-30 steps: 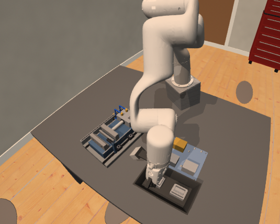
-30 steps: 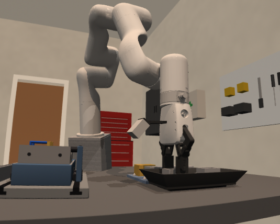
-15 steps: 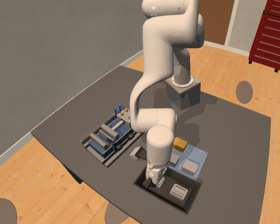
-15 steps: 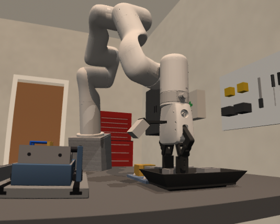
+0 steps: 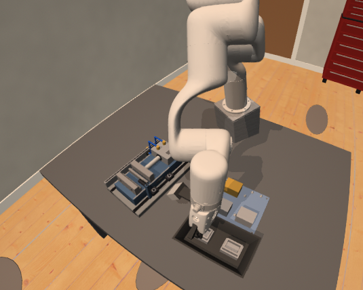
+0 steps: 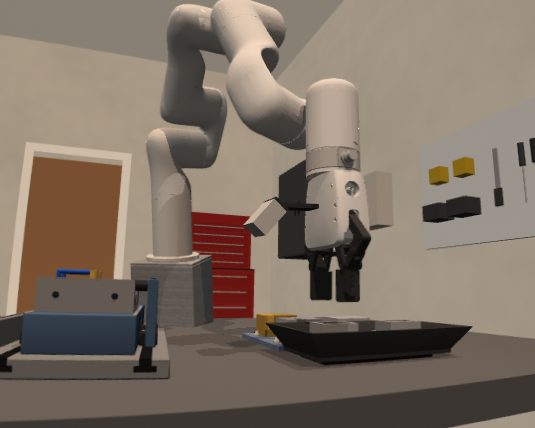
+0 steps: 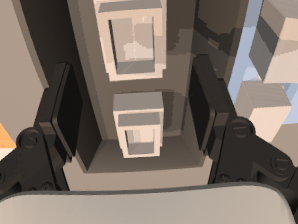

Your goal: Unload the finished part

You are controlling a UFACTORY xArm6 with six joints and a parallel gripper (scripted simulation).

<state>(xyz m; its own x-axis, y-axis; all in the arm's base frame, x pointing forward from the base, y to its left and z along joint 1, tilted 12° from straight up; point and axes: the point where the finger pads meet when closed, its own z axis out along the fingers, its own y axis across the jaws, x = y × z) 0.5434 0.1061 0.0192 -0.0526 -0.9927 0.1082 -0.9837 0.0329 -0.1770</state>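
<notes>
Now: the dark outfeed tray 50 mm to the left of my hand and 80 mm below it. Also, from my hand: blue vise (110 mm behind, 280 mm to the right, 50 mm below); then light blue plate (160 mm behind, 60 mm to the left, 90 mm below); then yellow block (210 mm behind, 20 mm to the left, 70 mm below).
</notes>
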